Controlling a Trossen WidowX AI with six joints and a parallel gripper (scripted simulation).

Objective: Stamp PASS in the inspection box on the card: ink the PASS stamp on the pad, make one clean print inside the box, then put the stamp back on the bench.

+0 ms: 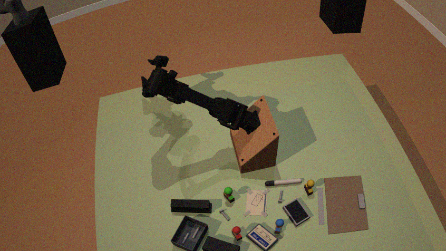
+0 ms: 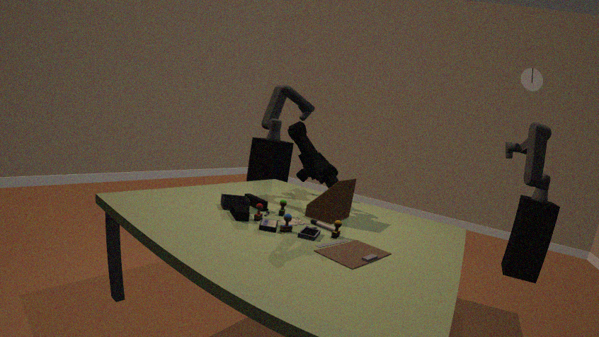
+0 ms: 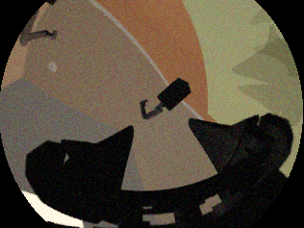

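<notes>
My gripper tip is 59 cm short of the green-knobbed stamp, 26 cm to the right of it and 13 cm above it. Round my gripper tip: pale card: 63 cm ahead, 34 cm to the left, 15 cm below; black block: 61 cm ahead, 12 cm to the left, 14 cm below; marker: 57 cm ahead, 44 cm to the left, 14 cm below.
</notes>
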